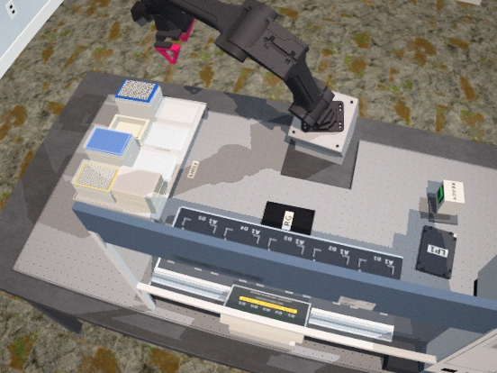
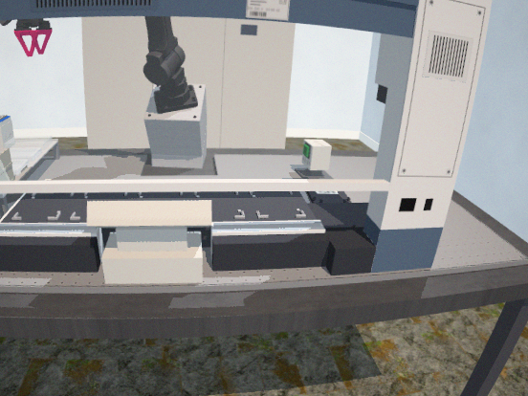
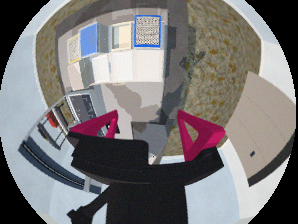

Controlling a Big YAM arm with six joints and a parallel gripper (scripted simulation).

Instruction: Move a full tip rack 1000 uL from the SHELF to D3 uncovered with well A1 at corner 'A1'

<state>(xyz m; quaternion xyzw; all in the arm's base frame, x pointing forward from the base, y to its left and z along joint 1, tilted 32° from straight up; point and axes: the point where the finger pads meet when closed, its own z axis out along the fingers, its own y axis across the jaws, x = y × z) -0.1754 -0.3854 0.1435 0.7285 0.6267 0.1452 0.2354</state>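
My hand is 220 mm above the blue-framed tip rack, 170 mm to the left of it and 40 mm past it. The rest, counted from my hand: shelf (290 mm below, 150 mm to the right, 130 mm ahead); then cream reservoir (280 mm below, 200 mm to the right, 70 mm ahead); then clear flat piece (270 mm below, 200 mm ahead, 90 mm to the right).
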